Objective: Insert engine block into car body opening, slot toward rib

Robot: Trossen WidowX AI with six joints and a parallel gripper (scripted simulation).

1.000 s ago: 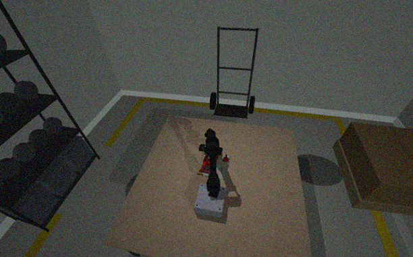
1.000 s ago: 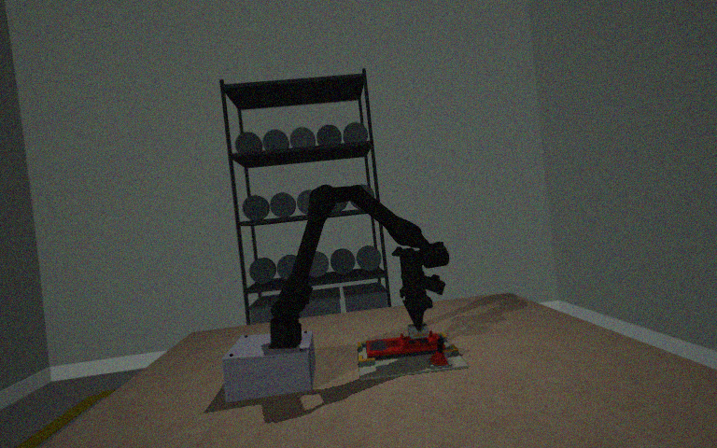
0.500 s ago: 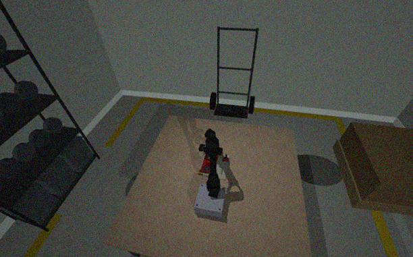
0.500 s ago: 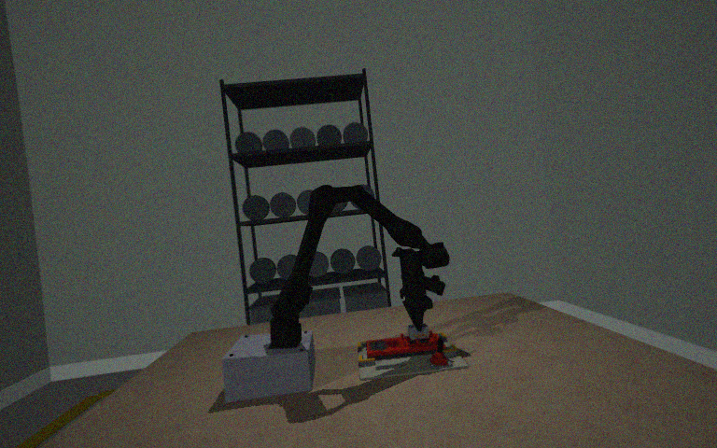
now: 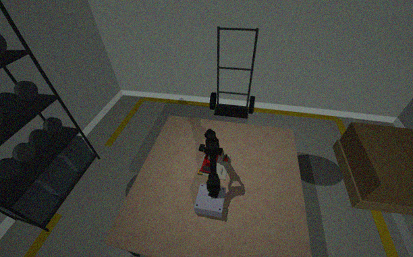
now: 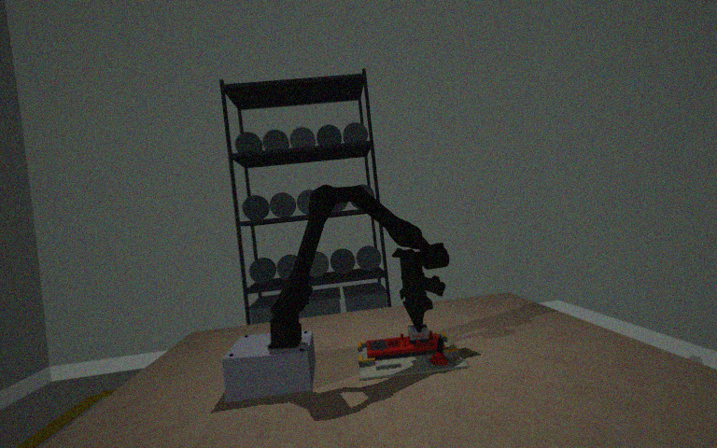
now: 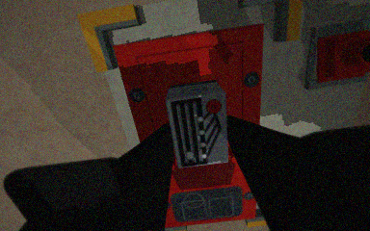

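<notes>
My gripper tip is now 1 cm above the engine block. Also, from my gripper tip: grey baseplate 4 cm below, 3 cm to the right, 3 cm behind.
</notes>
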